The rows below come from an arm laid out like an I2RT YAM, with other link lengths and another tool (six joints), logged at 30 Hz.
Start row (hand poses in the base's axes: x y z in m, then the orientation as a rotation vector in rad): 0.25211, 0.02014, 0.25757, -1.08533, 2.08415, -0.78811
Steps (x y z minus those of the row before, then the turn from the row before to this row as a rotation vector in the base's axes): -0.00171, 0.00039, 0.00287, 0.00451, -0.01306, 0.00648; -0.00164, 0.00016, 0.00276, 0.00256, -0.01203, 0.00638; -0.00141, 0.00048, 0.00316, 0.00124, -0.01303, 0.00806; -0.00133, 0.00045, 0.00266, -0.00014, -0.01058, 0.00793; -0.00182, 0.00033, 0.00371, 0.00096, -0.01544, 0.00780; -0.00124, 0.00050, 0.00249, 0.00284, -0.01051, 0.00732; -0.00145, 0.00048, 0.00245, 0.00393, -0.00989, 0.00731; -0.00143, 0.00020, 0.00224, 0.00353, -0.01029, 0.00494; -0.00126, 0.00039, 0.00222, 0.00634, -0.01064, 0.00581; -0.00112, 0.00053, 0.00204, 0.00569, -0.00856, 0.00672; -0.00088, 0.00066, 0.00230, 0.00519, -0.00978, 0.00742; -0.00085, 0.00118, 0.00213, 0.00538, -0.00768, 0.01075; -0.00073, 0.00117, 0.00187, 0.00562, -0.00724, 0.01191; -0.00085, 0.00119, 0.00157, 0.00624, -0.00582, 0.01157; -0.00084, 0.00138, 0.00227, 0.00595, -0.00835, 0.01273; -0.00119, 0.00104, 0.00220, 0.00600, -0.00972, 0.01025; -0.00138, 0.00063, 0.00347, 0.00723, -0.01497, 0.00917; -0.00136, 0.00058, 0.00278, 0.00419, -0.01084, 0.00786; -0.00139, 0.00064, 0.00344, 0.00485, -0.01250, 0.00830; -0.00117, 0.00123, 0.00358, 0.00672, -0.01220, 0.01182
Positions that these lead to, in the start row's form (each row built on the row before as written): 0.25040, 0.02053, 0.26044, -1.08123, 2.06960, -0.78499; 0.24876, 0.02069, 0.26320, -1.07869, 2.05563, -0.78367; 0.24735, 0.02117, 0.26636, -1.07784, 2.03944, -0.78334; 0.24602, 0.02162, 0.26902, -1.07906, 2.02513, -0.78360; 0.24420, 0.02195, 0.27273, -1.07660, 2.00707, -0.78460; 0.24296, 0.02245, 0.27522, -1.07551, 1.99383, -0.78185; 0.24151, 0.02293, 0.27767, -1.07412, 1.98133, -0.77768; 0.24008, 0.02313, 0.27991, -1.07055, 1.97004, -0.77535; 0.23882, 0.02352, 0.28213, -1.06591, 1.95841, -0.76970; 0.23770, 0.02405, 0.28417, -1.06366, 1.94779, -0.76344; 0.23682, 0.02471, 0.28647, -1.06162, 1.93558, -0.75781; 0.23597, 0.02589, 0.28860, -1.06360, 1.92296, -0.74932; 0.23524, 0.02706, 0.29047, -1.06665, 1.90998, -0.73978; 0.23439, 0.02825, 0.29204, -1.06975, 1.89852, -0.72924; 0.23355, 0.02963, 0.29431, -1.07260, 1.88408, -0.71940; 0.23236, 0.03067, 0.29651, -1.07245, 1.87012, -0.71150; 0.23098, 0.03130, 0.29998, -1.06771, 1.85264, -0.70517; 0.22962, 0.03188, 0.30276, -1.06597, 1.83901, -0.70092; 0.22823, 0.03252, 0.30620, -1.06327, 1.82380, -0.69644; 0.22706, 0.03375, 0.30978, -1.06243, 1.80690, -0.68792
